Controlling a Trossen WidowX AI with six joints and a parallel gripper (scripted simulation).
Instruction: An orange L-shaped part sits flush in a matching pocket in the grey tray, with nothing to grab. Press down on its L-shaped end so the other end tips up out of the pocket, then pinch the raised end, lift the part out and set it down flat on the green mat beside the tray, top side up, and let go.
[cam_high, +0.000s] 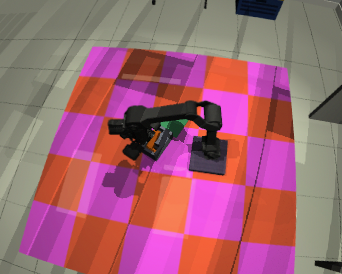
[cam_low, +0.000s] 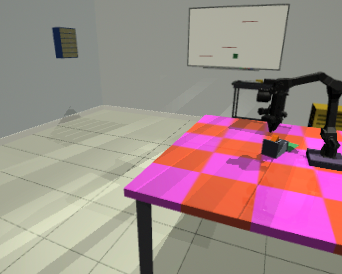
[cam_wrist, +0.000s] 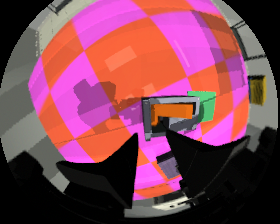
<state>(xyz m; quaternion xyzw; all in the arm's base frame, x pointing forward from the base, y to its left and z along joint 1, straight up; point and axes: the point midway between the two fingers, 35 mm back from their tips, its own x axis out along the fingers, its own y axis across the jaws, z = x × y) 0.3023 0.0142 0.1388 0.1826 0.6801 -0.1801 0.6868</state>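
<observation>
Now: the orange L-shaped part 10 cm below my gripper tip, 4 cm to the right of it and 3 cm behind it. From my gripper tip the other things lie so: green mat 19 cm to the right, 16 cm below, 12 cm behind.
</observation>
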